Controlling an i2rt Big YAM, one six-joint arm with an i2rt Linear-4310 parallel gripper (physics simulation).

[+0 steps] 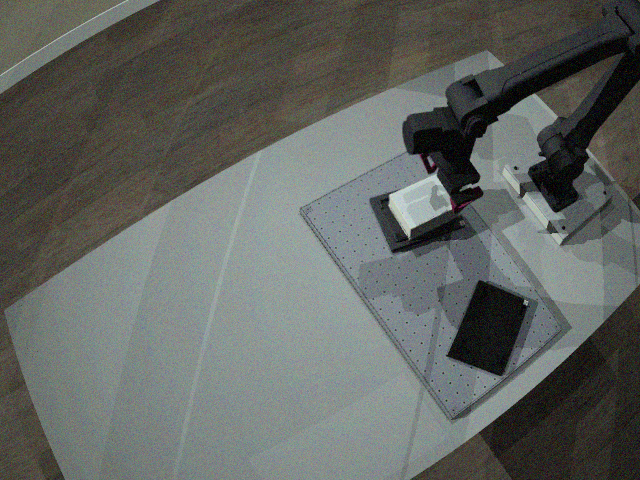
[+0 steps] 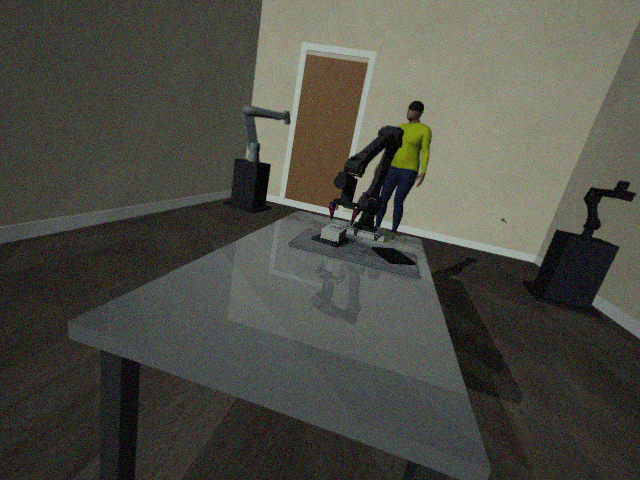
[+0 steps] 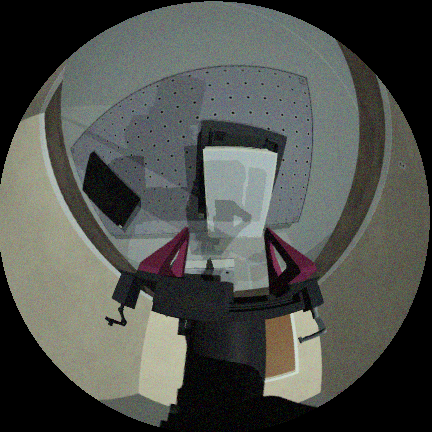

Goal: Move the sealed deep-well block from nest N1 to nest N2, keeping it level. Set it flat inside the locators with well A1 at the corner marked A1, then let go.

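Frame: origin at the arm's base, x ahead, y left, z up, level; metres.
Where they show: gripper, fingertip midpoint: (image 1: 443,192) (image 2: 340,222) (image 3: 227,230); arm's base at its link origin: (image 1: 552,186) (image 2: 364,228) (image 3: 201,279).
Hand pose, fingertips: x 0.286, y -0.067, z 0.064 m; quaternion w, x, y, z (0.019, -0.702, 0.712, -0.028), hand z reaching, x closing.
Note:
Each offset is from my fingertips to the top centre of the thing. Level surfaces: height alone.
The white deep-well block {0.023 m down, 0.025 m ahead, 0.015 m right} (image 1: 413,204) (image 2: 332,234) (image 3: 232,170) sits in a dark nest {0.065 m down, 0.038 m ahead, 0.021 m right} (image 1: 381,214) (image 3: 230,135) and looks level. Its well marks cannot be read. The other nest {0.065 m down, 0.032 m ahead, 0.262 m left} (image 1: 491,328) (image 2: 393,255) (image 3: 110,192) is a black rectangle turned at an angle, with a small white mark {0.071 m down, 0.061 m back, 0.259 m left} (image 1: 525,302) at one corner; nothing stands on it. My gripper (image 1: 444,188) (image 2: 342,220) (image 3: 227,230) is open and empty. Its magenta fingers stand wide apart, above the arm-base end of the block, one toward each long side. Their height above the block is hard to judge.
Both nests lie on a perforated plate {0.082 m down, 0.062 m ahead, 0.106 m left} (image 1: 336,227) (image 3: 260,97) on the table {0.096 m down} (image 1: 258,310) (image 2: 289,330). The arm's own base (image 1: 555,191) stands beside the plate. A person (image 2: 410,149) stands behind the table. Two other arms on pedestals (image 2: 250,183) (image 2: 576,268) stand off the table.

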